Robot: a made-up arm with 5 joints.
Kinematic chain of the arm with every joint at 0, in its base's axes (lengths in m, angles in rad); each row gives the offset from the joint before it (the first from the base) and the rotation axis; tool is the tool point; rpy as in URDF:
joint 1: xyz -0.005 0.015 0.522 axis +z
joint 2: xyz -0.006 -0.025 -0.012 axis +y
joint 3: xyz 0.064 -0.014 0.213 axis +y
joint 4: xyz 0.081 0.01 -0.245 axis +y
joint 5: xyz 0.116 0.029 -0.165 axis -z
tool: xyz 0.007 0.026 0.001 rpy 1.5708 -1.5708 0
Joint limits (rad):
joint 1: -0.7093..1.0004
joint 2: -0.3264..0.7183
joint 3: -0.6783..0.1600
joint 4: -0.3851..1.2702
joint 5: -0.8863..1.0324
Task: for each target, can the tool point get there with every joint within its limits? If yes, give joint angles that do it. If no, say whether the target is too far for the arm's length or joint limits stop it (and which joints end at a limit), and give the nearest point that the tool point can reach.
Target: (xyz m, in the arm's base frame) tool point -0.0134 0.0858 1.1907
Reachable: no: joint limits stop it (at a limit: joint 1, joint 2, joint 3, joint 4, joint 5) | nearest point 0.2175 0.3753 0.7793 | short by 0.554 m
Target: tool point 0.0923 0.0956 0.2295
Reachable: yes | joints 0.5073 0.2890 0.0600 0.2443 0.2716
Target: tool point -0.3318 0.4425 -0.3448
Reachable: no: too far | nearest point 0.0747 0.1811 0.1605 | short by 0.699 m
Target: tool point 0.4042 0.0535 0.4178
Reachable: yes | joints 0.0338 0.0034 -0.5461 0.3524 0.1555
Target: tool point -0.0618 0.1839 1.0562
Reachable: no: joint limits stop it (at a limit: joint 1, joint 2, joint 3, joint 4) | nearest point 0.2121 0.3782 0.7768 | short by 0.437 m
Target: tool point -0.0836 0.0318 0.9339
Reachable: no: joint limits stop it (at a limit: joint 1, joint 2, joint 3, joint 4) | nearest point 0.2093 0.3796 0.7747 | short by 0.482 m
